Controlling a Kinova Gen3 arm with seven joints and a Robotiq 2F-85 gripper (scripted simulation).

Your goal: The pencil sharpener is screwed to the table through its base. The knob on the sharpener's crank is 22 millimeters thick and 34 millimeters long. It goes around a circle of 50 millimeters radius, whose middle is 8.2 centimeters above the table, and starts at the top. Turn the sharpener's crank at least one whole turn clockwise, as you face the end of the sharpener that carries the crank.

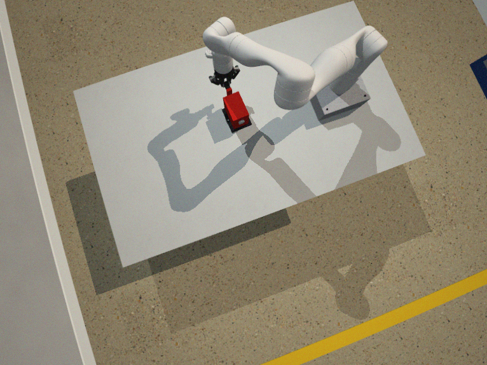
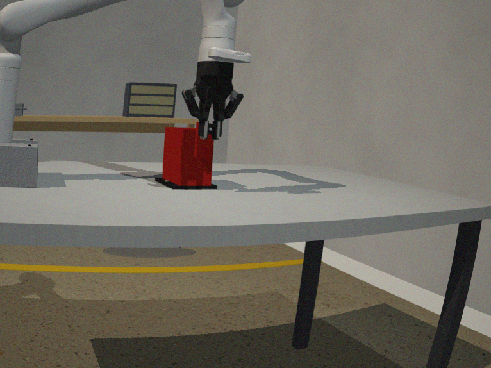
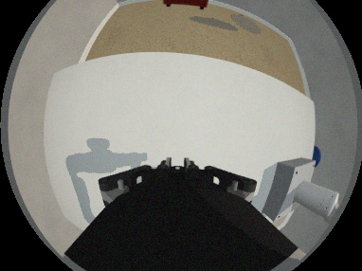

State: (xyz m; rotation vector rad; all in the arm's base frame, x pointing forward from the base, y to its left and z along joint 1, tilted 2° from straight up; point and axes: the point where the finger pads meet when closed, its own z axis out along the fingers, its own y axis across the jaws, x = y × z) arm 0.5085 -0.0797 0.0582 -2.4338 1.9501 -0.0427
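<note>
The black crank knob lies 2 cm to the left of my hand.
</note>
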